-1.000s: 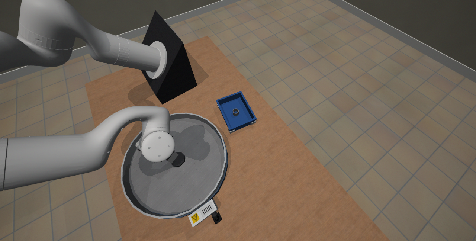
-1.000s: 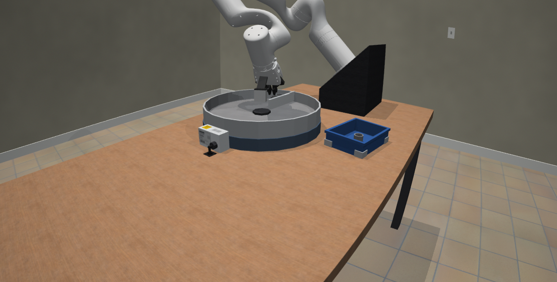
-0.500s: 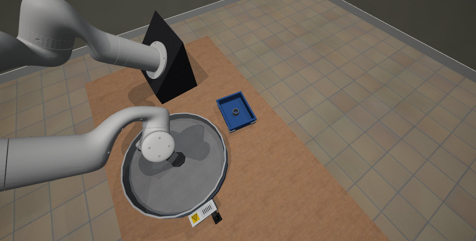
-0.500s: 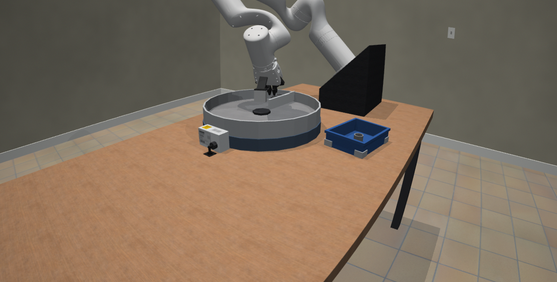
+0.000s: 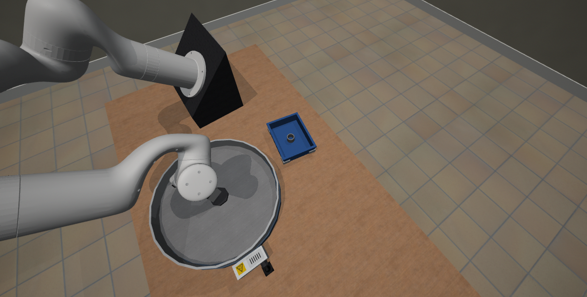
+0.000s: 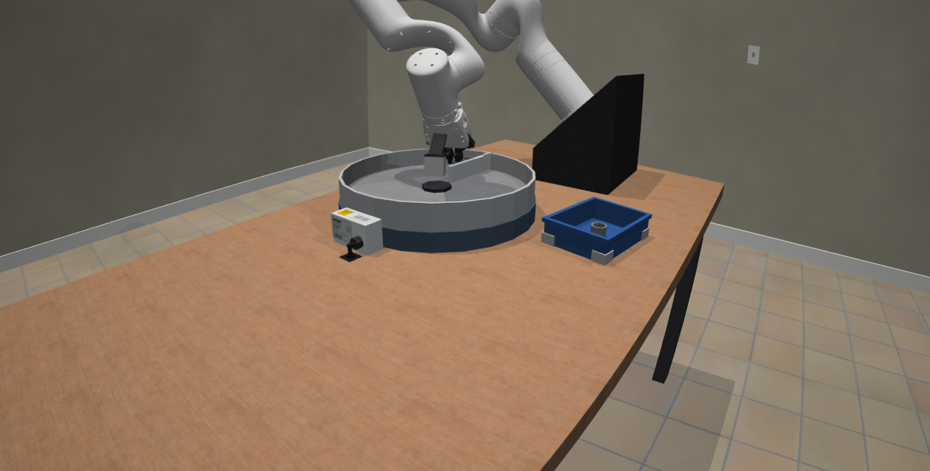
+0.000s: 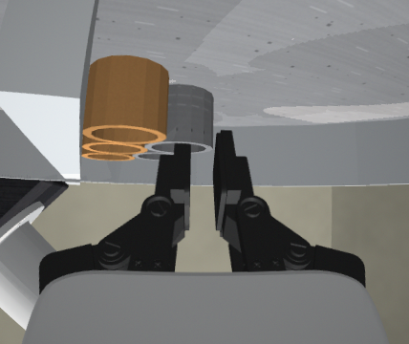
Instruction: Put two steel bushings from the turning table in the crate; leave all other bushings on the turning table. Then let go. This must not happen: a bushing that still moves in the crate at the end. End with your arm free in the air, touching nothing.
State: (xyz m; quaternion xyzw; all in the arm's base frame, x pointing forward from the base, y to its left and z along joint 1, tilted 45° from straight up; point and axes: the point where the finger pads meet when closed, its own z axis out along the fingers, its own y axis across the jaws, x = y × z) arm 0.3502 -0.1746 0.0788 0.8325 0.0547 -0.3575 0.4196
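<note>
Now: hand 5 cm short of the blue crate, 41 cm to the right of it and 7 cm above it. The rest, counted from my hand: grey turning table 13 cm ahead, 6 cm to the left, 4 cm below.
</note>
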